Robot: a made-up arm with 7 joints. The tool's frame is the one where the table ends. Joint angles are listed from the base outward.
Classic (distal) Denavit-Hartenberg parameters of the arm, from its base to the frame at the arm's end. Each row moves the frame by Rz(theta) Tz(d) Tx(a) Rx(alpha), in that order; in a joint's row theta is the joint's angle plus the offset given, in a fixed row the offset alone. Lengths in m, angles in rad.
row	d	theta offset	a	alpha
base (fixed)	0.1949	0	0	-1.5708
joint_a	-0.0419	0	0.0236	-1.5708
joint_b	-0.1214	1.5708	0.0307	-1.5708
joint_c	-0.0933	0	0.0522	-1.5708
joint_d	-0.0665	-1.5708	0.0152	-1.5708
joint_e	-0.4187	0	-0.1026	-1.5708
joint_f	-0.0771	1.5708	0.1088	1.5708
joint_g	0.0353	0	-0.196	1.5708
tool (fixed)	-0.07	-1.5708	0	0
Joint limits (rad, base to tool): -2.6..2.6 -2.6..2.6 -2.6..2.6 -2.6..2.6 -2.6..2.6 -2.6..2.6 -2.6..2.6
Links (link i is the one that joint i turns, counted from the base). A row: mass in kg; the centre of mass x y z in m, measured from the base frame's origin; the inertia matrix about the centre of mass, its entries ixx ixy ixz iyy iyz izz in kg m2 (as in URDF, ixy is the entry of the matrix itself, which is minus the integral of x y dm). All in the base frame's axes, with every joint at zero. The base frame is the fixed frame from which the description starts. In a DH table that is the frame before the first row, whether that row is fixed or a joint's. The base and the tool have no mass.
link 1: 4.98; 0.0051 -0.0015 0.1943; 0.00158 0.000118 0 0.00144 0 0.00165
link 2: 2.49; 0.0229 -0.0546 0.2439; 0.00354 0 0 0.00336 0.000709 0.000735
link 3: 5.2; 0.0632 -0.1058 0.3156; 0.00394 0.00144 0 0.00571 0 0.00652
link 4: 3.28; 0.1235 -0.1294 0.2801; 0.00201 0 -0.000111 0.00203 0 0.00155
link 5: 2.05; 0.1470 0.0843 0.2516; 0.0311 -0.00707 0 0.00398 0 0.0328
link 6: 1.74; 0.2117 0.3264 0.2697; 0.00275 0 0 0.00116 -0.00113 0.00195
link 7: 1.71; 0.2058 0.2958 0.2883; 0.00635 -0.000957 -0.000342 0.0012 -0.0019 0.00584
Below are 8 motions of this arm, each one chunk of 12 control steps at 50 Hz.
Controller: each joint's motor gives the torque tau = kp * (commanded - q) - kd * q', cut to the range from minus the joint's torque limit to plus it. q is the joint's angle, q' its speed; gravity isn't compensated. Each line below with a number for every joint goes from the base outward.
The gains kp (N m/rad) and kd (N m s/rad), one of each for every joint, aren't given. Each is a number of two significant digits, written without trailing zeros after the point. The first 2 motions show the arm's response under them.
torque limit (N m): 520 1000 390 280 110 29 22
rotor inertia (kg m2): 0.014 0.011 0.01 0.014 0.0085 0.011 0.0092
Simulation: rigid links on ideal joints. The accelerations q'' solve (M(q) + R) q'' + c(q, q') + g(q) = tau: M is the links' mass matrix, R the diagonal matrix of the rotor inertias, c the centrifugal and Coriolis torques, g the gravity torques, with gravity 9.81 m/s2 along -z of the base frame. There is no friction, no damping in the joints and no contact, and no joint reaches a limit. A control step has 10 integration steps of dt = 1/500 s. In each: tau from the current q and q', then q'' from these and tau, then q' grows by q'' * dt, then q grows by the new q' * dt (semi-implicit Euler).
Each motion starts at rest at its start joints. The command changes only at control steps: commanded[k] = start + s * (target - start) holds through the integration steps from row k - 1 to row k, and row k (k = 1, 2, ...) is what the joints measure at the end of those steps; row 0 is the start. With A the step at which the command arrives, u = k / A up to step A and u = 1 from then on. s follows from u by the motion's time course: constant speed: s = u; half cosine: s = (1 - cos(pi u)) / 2; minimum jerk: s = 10 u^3 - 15 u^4 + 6 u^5; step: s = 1 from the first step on.
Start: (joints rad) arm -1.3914 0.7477 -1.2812 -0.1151 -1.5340 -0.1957 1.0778
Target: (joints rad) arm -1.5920 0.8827 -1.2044 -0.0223 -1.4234 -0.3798 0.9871
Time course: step
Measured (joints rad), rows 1 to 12:
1: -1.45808 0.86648 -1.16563 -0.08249 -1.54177 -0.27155 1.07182
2: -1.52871 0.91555 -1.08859 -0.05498 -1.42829 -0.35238 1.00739
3: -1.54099 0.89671 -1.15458 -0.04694 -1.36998 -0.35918 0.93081
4: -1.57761 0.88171 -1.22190 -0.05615 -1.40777 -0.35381 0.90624
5: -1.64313 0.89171 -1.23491 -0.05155 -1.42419 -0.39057 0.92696
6: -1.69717 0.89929 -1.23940 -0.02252 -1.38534 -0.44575 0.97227
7: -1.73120 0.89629 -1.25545 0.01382 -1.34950 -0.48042 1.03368
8: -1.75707 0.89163 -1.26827 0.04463 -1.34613 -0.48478 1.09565
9: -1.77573 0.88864 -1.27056 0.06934 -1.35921 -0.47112 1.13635
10: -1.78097 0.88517 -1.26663 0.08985 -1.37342 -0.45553 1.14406
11: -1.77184 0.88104 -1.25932 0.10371 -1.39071 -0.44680 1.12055
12: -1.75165 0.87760 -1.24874 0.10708 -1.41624 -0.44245 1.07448
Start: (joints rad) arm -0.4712 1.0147 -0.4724 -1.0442 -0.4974 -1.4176 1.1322
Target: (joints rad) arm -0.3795 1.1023 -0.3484 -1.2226 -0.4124 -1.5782 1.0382
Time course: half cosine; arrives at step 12
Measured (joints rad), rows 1 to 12:
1: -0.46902 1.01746 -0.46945 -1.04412 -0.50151 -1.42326 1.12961
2: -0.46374 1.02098 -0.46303 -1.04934 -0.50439 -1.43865 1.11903
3: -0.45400 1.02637 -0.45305 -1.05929 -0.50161 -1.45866 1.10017
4: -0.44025 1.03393 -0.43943 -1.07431 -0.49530 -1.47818 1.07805
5: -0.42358 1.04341 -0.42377 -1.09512 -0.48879 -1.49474 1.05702
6: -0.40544 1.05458 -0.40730 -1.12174 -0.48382 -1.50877 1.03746
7: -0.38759 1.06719 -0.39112 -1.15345 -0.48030 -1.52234 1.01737
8: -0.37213 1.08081 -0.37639 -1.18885 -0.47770 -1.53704 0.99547
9: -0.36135 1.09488 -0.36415 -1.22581 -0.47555 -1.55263 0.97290
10: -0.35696 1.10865 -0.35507 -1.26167 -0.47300 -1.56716 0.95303
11: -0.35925 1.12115 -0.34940 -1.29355 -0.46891 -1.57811 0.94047
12: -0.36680 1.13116 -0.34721 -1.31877 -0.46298 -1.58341 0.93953
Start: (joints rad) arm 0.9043 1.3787 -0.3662 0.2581 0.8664 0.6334 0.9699
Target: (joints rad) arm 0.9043 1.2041 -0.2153 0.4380 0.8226 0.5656 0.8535
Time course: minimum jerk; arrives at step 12
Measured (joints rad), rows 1 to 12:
1: 0.91194 1.37527 -0.36969 0.25659 0.86617 0.63509 0.96753
2: 0.92206 1.36816 -0.36610 0.25431 0.85972 0.63706 0.96434
3: 0.92936 1.35880 -0.35098 0.25418 0.84215 0.63536 0.95862
4: 0.93643 1.34371 -0.33004 0.25609 0.81557 0.62873 0.94534
5: 0.94518 1.32236 -0.30690 0.26101 0.78626 0.61830 0.92335
6: 0.95520 1.29746 -0.28119 0.27139 0.76130 0.60580 0.89513
7: 0.96622 1.27172 -0.25333 0.28947 0.74539 0.59209 0.86314
8: 0.97844 1.24688 -0.22590 0.31611 0.73997 0.57636 0.82916
9: 0.99087 1.22476 -0.20199 0.35015 0.74471 0.55690 0.79577
10: 1.00067 1.20750 -0.18409 0.38820 0.75858 0.53338 0.76689
11: 1.00381 1.19653 -0.17433 0.42495 0.77934 0.50907 0.74725
12: 0.99667 1.19142 -0.17408 0.45422 0.80309 0.49109 0.74152

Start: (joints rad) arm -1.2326 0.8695 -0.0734 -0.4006 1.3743 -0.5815 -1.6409
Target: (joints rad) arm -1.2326 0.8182 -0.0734 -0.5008 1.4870 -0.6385 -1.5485
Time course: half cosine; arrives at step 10
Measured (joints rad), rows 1 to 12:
1: -1.23789 0.87325 -0.06781 -0.39728 1.37608 -0.58995 -1.64129
2: -1.24640 0.87285 -0.06384 -0.39853 1.38710 -0.62501 -1.63742
3: -1.25191 0.86595 -0.06704 -0.40518 1.40304 -0.67579 -1.62294
4: -1.25523 0.85663 -0.07008 -0.41307 1.41893 -0.71680 -1.59850
5: -1.25673 0.84753 -0.06977 -0.42143 1.43872 -0.73554 -1.57080
6: -1.25561 0.83867 -0.06832 -0.43167 1.46255 -0.73322 -1.54559
7: -1.25219 0.83037 -0.06757 -0.44368 1.48326 -0.71639 -1.52596
8: -1.24817 0.82399 -0.06750 -0.45607 1.49549 -0.69404 -1.51479
9: -1.24530 0.82077 -0.06763 -0.46750 1.49964 -0.67604 -1.51366
10: -1.24436 0.82123 -0.06772 -0.47690 1.49754 -0.66886 -1.52019
11: -1.24536 0.82384 -0.06767 -0.48480 1.49175 -0.67411 -1.52905
12: -1.24733 0.82648 -0.06779 -0.49229 1.48639 -0.68880 -1.53475

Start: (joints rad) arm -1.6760 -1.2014 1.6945 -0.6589 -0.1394 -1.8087 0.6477
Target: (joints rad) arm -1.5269 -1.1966 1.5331 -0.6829 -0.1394 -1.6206 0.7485
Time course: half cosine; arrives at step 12
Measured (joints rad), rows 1 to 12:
1: -1.68408 -1.20503 1.68909 -0.65452 -0.13834 -1.80731 0.64733
2: -1.69718 -1.21063 1.68087 -0.64985 -0.12424 -1.80478 0.65183
3: -1.70460 -1.21366 1.66992 -0.65095 -0.10652 -1.79939 0.67283
4: -1.69978 -1.21438 1.65451 -0.65835 -0.10144 -1.78670 0.71016
5: -1.68105 -1.21381 1.63438 -0.67042 -0.10690 -1.76263 0.74902
6: -1.65143 -1.21324 1.61080 -0.68362 -0.11336 -1.72675 0.77500
7: -1.61678 -1.21372 1.58578 -0.69333 -0.11611 -1.68411 0.78482
8: -1.58318 -1.21510 1.56191 -0.69615 -0.11466 -1.64402 0.78513
9: -1.55514 -1.21640 1.54182 -0.69107 -0.10970 -1.61582 0.78546
10: -1.53505 -1.21695 1.52736 -0.67928 -0.10244 -1.60420 0.79242
11: -1.52339 -1.21684 1.51919 -0.66348 -0.09426 -1.60729 0.80724
12: -1.51940 -1.21659 1.51715 -0.64701 -0.08599 -1.61856 0.82670

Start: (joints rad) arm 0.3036 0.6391 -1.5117 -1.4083 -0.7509 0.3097 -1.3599
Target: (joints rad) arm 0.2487 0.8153 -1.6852 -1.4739 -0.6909 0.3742 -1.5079
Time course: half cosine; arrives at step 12
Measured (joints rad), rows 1 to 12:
1: 0.31194 0.64057 -1.51507 -1.40519 -0.75541 0.30924 -1.35947
2: 0.32212 0.64323 -1.52460 -1.41045 -0.76118 0.31050 -1.36249
3: 0.32906 0.65004 -1.53894 -1.42589 -0.76519 0.33002 -1.37175
4: 0.33399 0.66373 -1.55680 -1.44598 -0.76206 0.37466 -1.38894
5: 0.33712 0.68417 -1.57640 -1.46846 -0.74780 0.43076 -1.41560
6: 0.33895 0.70978 -1.59620 -1.49261 -0.72429 0.47644 -1.45034
7: 0.34074 0.73827 -1.61486 -1.51679 -0.69561 0.49638 -1.48915
8: 0.34332 0.76706 -1.63120 -1.53874 -0.66549 0.48838 -1.52832
9: 0.34632 0.79372 -1.64426 -1.55660 -0.63720 0.46143 -1.56576
10: 0.34855 0.81606 -1.65340 -1.56905 -0.61328 0.42927 -1.59984
11: 0.34879 0.83206 -1.65834 -1.57533 -0.59553 0.40345 -1.62792
12: 0.34670 0.83997 -1.65910 -1.57523 -0.58566 0.38904 -1.64670

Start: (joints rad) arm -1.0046 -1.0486 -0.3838 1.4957 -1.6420 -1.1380 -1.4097
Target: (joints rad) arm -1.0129 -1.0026 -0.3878 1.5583 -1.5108 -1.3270 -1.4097
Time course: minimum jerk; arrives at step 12
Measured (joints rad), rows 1 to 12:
1: -1.00786 -1.04731 -0.39001 1.49543 -1.64275 -1.13187 -1.40826
2: -1.01372 -1.04391 -0.39072 1.49215 -1.63377 -1.11462 -1.40055
3: -1.01875 -1.03759 -0.39180 1.48885 -1.62173 -1.09422 -1.39174
4: -1.02161 -1.02953 -0.39331 1.48645 -1.60459 -1.08053 -1.38557
5: -1.02259 -1.02060 -0.39506 1.48575 -1.58198 -1.08366 -1.38358
6: -1.02247 -1.01175 -0.39672 1.48676 -1.55775 -1.10905 -1.38423
7: -1.02184 -1.00391 -0.39793 1.48944 -1.53601 -1.15521 -1.38549
8: -1.02099 -0.99790 -0.39860 1.49399 -1.51870 -1.21410 -1.38613
9: -1.02005 -0.99428 -0.39883 1.50064 -1.50638 -1.27357 -1.38512
10: -1.01926 -0.99314 -0.39869 1.50926 -1.49945 -1.32096 -1.38141
11: -1.01898 -0.99408 -0.39816 1.51926 -1.49802 -1.34659 -1.37485
12: -1.01947 -0.99606 -0.39731 1.52983 -1.50078 -1.34655 -1.36737

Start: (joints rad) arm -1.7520 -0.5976 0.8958 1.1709 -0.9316 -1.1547 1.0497
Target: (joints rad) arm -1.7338 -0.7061 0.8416 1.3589 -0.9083 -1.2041 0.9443
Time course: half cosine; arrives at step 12
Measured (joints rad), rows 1 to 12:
1: -1.76041 -0.59475 0.89098 1.17709 -0.92657 -1.15303 1.05108
2: -1.77467 -0.59469 0.88597 1.18695 -0.90924 -1.14894 1.06000
3: -1.78496 -0.60334 0.88113 1.19482 -0.89331 -1.14451 1.07908
4: -1.78717 -0.61620 0.87580 1.20218 -0.88920 -1.14199 1.09945
5: -1.78294 -0.62932 0.86902 1.21333 -0.89192 -1.14377 1.10547
6: -1.77589 -0.64238 0.86113 1.23113 -0.89108 -1.15141 1.09064
7: -1.76863 -0.65579 0.85335 1.25623 -0.88464 -1.16413 1.06342
8: -1.76217 -0.66916 0.84702 1.28751 -0.87825 -1.17835 1.03776
9: -1.75675 -0.68177 0.84300 1.32251 -0.87682 -1.18960 1.02122
10: -1.75244 -0.69291 0.84146 1.35792 -0.88056 -1.19550 1.01207
11: -1.74924 -0.70154 0.84204 1.39004 -0.88721 -1.19706 1.00432
12: -1.74694 -0.70642 0.84425 1.41522 -0.89502 -1.19741 0.99352

